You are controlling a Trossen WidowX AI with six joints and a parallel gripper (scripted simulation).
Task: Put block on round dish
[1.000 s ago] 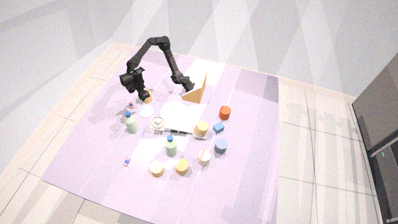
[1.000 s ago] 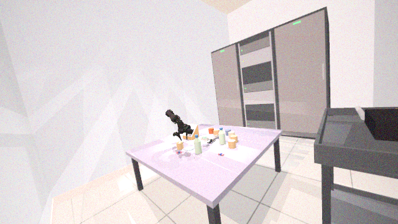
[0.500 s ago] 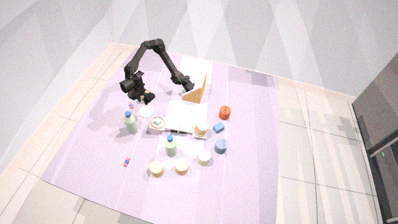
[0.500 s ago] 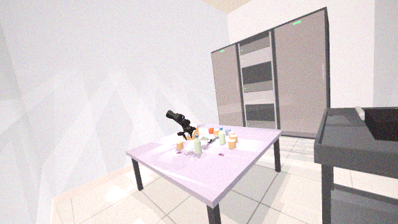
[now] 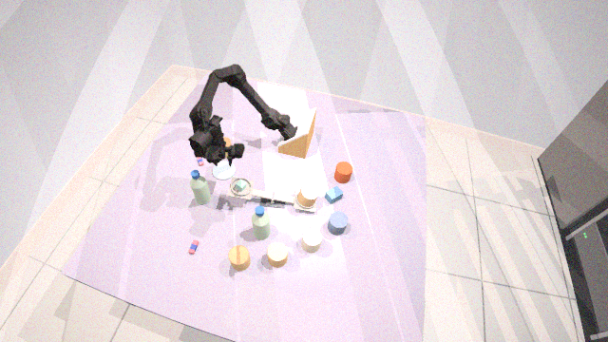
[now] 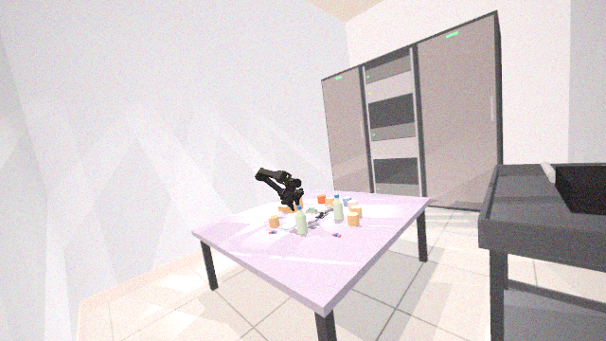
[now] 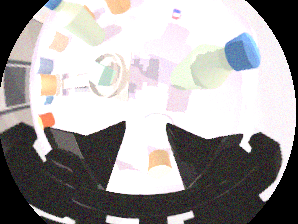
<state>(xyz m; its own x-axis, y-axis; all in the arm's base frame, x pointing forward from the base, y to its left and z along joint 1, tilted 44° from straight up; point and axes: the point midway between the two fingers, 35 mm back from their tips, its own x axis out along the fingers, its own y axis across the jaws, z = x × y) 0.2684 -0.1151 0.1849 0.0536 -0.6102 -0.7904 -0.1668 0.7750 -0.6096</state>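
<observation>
My gripper tip is 9 cm to the right of the pale green block, 6 cm short of it and 3 cm above it. Also, from my gripper tip: small balance (21 cm to the left, 9 cm below, 4 cm ahead); then blue cube (45 cm to the left, 9 cm below, 5 cm behind); then pale round dish (11 cm below, 6 cm behind, 4 cm to the right).
</observation>
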